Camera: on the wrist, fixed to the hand. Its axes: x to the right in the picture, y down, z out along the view.
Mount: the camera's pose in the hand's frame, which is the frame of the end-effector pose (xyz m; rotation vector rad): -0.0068 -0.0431 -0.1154 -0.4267 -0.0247 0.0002
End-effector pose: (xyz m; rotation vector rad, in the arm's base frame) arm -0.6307 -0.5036 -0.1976 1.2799 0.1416 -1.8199
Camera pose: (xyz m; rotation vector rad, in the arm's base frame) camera -0.5791 -0.4115 -0.2614 0.9542 0.4883 -1.6885
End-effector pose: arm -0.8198 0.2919 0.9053 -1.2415 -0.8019 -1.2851
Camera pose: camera -0.8850 0.1895 0.8833 -1.5947 -0.5580 -1.4918
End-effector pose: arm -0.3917 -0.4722 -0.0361 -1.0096 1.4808 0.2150
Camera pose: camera -0.4460 -0.5716 0.0129 -1.3400 1.4428 0.5588
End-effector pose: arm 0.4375 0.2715 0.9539 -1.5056 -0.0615 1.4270
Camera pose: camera 0.5484 0.2182 0.9623 -1.8292 -0.4026 1.4949
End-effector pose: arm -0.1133 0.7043 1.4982 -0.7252 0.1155 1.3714
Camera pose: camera -0.0373 0.6364 1.4287 -1.0612 -0.2035 1.4205
